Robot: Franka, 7 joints.
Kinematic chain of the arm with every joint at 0, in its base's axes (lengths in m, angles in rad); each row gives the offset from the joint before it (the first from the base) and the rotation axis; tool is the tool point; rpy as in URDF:
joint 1: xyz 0 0 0.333 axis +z
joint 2: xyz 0 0 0 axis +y
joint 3: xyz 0 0 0.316 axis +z
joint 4: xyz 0.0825 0 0 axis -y
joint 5: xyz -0.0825 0 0.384 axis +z
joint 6: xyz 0 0 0 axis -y
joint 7: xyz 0.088 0 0 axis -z
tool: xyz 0 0 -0.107 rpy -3.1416 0 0
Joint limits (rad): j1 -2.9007..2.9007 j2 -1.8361..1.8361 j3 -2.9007..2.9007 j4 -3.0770..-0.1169 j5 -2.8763..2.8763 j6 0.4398..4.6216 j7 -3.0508..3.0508
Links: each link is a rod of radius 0.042 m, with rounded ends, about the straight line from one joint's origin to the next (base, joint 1, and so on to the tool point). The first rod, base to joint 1, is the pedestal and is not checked.
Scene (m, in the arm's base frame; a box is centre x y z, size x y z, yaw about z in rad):
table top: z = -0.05
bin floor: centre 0.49 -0 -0.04 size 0.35 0.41 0.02 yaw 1.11
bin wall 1: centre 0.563 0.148 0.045 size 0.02 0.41 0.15 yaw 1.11
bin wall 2: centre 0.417 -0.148 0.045 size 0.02 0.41 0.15 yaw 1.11
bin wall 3: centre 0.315 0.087 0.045 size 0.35 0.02 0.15 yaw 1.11
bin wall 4: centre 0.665 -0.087 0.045 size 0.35 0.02 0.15 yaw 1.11
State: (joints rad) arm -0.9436 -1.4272 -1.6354 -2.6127 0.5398 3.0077 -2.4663
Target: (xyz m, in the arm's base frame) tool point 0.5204 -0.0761 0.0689
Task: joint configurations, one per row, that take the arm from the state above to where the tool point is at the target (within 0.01 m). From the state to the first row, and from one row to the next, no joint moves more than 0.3 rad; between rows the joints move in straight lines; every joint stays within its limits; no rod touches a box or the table.
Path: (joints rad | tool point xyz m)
1: -0.7714 -1.1649 -1.3956 -2.5761 0.5153 2.9790 -2.4663 | -0.2936 -0.3728 0.3648
2: -0.5993 -0.9027 -1.1557 -2.5395 0.4908 2.9503 -2.4663 | -0.1582 -0.4445 0.4511
3: -0.4271 -0.6404 -0.9159 -2.5028 0.4663 2.9216 -2.4663 | 0.0391 -0.4690 0.4930
4: -0.2550 -0.3781 -0.6761 -2.4662 0.4418 2.8929 -2.4663 | 0.2552 -0.4147 0.4763
5: -0.0828 -0.1158 -0.4363 -2.4296 0.4174 2.8642 -2.4663 | 0.4329 -0.2756 0.4020
6: 0.0893 0.1464 -0.1964 -2.3930 0.3929 2.8355 -2.4663 | 0.5204 -0.0761 0.2870
7: 0.0884 0.4195 -0.1878 -2.2931 0.3847 2.8366 -2.4663 | 0.5325 -0.0757 0.1817
8: 0.0875 0.6926 -0.1792 -2.1932 0.3766 2.8377 -2.4663 | 0.5204 -0.0761 0.0689

